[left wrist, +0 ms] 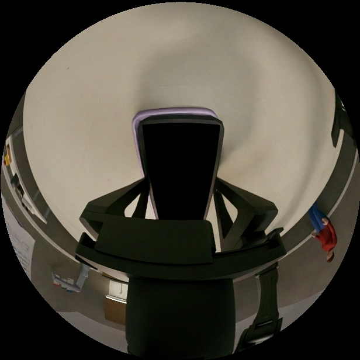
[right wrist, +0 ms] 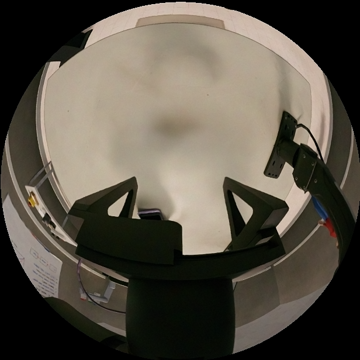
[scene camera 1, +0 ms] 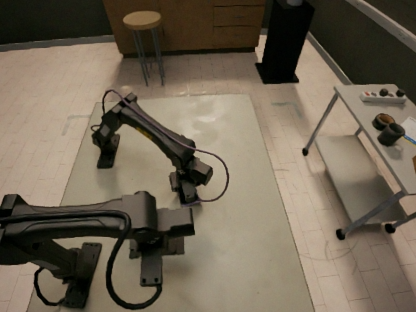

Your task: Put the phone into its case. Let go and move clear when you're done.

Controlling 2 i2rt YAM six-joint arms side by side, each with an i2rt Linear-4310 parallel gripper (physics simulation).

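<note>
The black phone (left wrist: 182, 155) is between the fingers of my left gripper (left wrist: 180, 181) (scene camera 1: 188, 196), which is shut on its long sides. The light purple case (left wrist: 172, 111) (right wrist: 149, 211) lies on the mat under the phone. In the left wrist view its rim shows along the phone's far edge and left side; the phone sits slightly to the right over it, hiding the case's right side. How deep the phone sits in the case cannot be told. My right gripper (right wrist: 180, 181) (scene camera 1: 151, 276) is open and empty, apart from the case.
The pale mat (scene camera 1: 250, 240) lies under both arms. In scene camera 1 a wheeled cart (scene camera 1: 345, 97) with cups and a power strip stands at the right, a stool (scene camera 1: 142, 20) at the back left, and a black stand (scene camera 1: 286, 42) at the back right.
</note>
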